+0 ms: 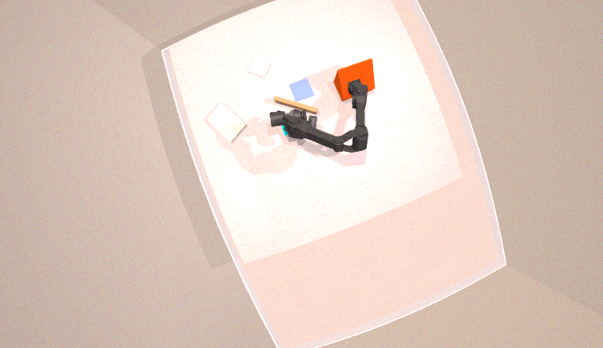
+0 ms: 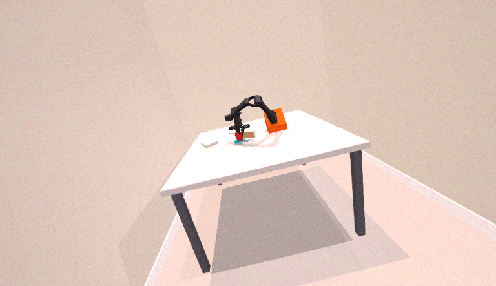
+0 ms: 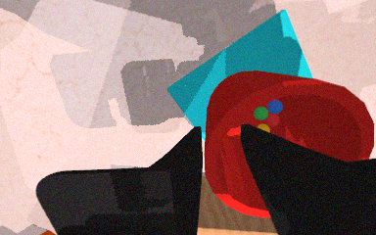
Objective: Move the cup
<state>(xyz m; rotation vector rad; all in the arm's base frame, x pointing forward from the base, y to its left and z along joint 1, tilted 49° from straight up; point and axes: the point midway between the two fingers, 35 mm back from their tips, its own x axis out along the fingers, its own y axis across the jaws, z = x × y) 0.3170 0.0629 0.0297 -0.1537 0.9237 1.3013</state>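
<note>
Now: the red cup 20 mm to the right of my gripper tip, 20 mm ahead of it and 10 mm below it. From my gripper tip the other things lie so: white block: 330 mm ahead, 140 mm to the right, 30 mm below; then wooden bar: 90 mm to the right, 30 mm below, 30 mm behind; then cyan pad: 50 mm below, 30 mm ahead, 20 mm to the right.
</note>
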